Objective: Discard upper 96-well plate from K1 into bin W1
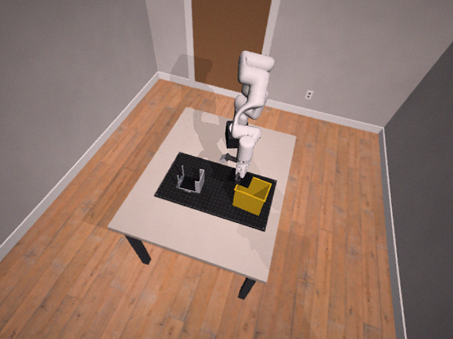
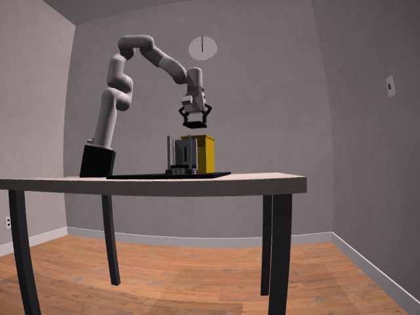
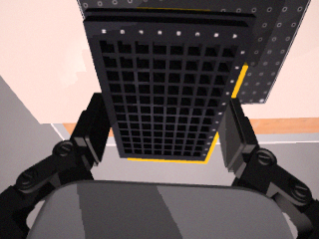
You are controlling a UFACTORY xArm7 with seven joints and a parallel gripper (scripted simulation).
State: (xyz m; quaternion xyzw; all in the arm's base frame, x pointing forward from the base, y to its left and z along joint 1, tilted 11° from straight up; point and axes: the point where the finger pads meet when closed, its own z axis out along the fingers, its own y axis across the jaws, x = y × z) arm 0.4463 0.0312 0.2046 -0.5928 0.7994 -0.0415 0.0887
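Right now my hand is 15 cm above the yellow bin W1, 8 cm to the right of it and 1 cm short of it. Also, from my hand: rack label K1: 37 cm to the right, 23 cm below, 6 cm behind; black 96-well plate: 1 cm below.
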